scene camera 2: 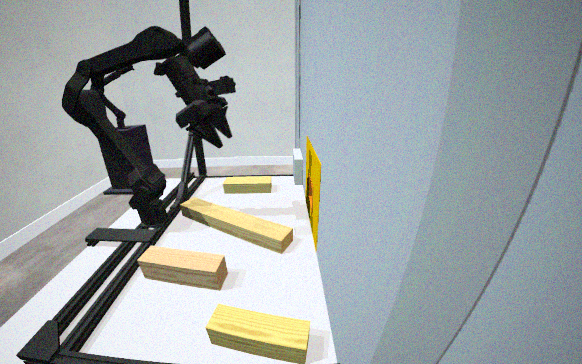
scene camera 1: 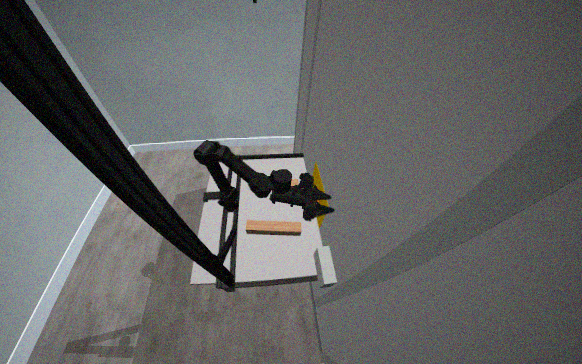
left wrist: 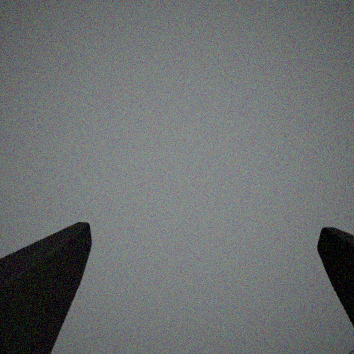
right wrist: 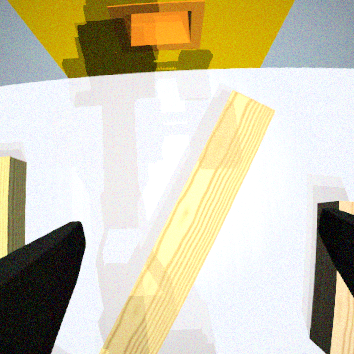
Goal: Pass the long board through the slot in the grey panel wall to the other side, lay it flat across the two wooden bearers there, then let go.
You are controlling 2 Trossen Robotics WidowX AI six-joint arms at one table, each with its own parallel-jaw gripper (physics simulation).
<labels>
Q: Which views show the right gripper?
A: Scene camera 2 and the right wrist view only.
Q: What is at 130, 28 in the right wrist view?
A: An orange-rimmed slot.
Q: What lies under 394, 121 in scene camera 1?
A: A grey panel wall.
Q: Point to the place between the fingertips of the left gripper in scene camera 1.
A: At 332, 203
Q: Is the right gripper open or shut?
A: Open.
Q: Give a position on a grey panel wall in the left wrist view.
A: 203, 150
</labels>
